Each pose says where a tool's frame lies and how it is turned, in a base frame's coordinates. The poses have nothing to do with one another.
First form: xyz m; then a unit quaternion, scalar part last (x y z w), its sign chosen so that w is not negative.
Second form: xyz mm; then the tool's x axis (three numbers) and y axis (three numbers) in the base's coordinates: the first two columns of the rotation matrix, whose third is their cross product. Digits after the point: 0 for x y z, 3 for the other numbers.
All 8 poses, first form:
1: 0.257 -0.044 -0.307 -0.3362 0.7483 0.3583 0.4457
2: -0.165 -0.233 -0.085 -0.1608 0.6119 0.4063 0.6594
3: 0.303 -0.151 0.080 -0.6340 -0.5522 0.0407 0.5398
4: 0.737 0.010 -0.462 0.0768 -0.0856 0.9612 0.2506
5: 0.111 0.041 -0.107 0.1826 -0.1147 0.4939 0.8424
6: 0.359 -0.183 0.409 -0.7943 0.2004 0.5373 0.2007
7: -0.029 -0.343 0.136 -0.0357 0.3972 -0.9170 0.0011
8: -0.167 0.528 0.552 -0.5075 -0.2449 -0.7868 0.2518
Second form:
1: 257 -44 -307 -0.377 -0.184 -0.908 -0.823 0.517 0.237
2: -165 -233 -85 -0.079 0.339 -0.937 -0.732 0.618 0.285
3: 303 -151 80 0.387 0.744 0.545 0.656 0.193 -0.729
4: 737 10 -462 -0.863 0.469 0.191 -0.495 -0.860 -0.126
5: 111 41 -107 0.486 0.790 0.374 -0.874 0.445 0.194
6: 359 -183 409 0.342 -0.103 -0.934 -0.534 -0.839 -0.103
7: -29 -343 136 -0.997 -0.030 0.065 -0.026 -0.684 -0.729
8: -167 528 552 -0.358 -0.148 0.922 0.645 -0.753 0.130
